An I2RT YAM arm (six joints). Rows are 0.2 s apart.
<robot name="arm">
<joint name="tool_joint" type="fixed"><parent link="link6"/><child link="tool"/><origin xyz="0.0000 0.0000 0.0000" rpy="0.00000 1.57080 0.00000"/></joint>
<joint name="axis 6" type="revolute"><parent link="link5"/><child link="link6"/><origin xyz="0.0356 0.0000 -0.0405"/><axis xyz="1 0 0"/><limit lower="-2.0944" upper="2.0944"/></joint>
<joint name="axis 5" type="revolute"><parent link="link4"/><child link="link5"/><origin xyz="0.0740 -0.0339 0.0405"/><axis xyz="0 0 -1"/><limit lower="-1.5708" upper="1.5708"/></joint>
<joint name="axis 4" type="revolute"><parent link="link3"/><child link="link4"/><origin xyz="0.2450 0.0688 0.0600"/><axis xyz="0 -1 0"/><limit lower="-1.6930" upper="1.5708"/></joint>
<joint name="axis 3" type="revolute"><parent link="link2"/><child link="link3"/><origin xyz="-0.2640 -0.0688 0.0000"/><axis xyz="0 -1 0"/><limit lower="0.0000" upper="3.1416"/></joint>
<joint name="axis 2" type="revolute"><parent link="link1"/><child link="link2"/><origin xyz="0.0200 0.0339 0.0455"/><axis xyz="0 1 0"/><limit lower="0.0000" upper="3.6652"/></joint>
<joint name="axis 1" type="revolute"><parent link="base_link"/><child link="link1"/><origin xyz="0.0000 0.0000 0.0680"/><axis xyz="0 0 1"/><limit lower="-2.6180" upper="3.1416"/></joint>
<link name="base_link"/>
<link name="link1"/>
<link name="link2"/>
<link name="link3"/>
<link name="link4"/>
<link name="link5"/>
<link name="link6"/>
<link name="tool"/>
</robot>
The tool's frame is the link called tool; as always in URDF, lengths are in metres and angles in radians.
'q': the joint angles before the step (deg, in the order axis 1, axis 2, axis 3, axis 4, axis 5, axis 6). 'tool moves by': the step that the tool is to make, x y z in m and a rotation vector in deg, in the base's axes. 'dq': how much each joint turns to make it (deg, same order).
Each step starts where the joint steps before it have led.
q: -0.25 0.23 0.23 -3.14 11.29 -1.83
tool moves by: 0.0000 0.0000 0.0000 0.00 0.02 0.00
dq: 0.00 0.01 0.01 -0.02 0.00 0.00
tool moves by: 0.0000 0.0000 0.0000 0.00 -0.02 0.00
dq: 0.00 -0.01 -0.01 0.02 0.00 0.00
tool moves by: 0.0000 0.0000 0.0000 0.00 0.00 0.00
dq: 0.00 0.00 0.00 0.00 0.00 0.00
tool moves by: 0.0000 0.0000 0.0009 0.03 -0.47 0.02
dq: -0.01 -0.04 0.01 0.42 -0.03 0.03
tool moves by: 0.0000 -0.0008 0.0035 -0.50 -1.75 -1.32
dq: 0.01 0.06 -0.01 1.91 1.34 -0.46
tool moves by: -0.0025 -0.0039 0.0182 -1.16 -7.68 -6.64
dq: 0.01 0.20 0.68 7.64 6.57 -1.56
